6 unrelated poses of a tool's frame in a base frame.
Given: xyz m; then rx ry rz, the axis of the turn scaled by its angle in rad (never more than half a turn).
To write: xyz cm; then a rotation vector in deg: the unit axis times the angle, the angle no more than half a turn. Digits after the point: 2 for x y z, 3 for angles.
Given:
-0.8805 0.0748 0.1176 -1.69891 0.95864 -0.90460
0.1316 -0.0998 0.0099 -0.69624 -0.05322 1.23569
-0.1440 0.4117 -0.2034 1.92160 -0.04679 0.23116
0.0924 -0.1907 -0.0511 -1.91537 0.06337 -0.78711
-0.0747 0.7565 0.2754 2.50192 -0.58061 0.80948
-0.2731 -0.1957 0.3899 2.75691 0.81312 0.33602
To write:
-88.05 7.48 11.76 -97.340 54.926 -51.830
13.16 -9.98 0.99 -39.892 -3.049 70.800
-14.40 41.17 -20.34 110.100 -2.681 13.244
9.24 -19.07 -5.11 -109.743 3.631 -45.098
-7.47 75.65 27.54 143.349 -33.267 46.380
-27.31 -19.57 38.99 157.959 46.588 19.253

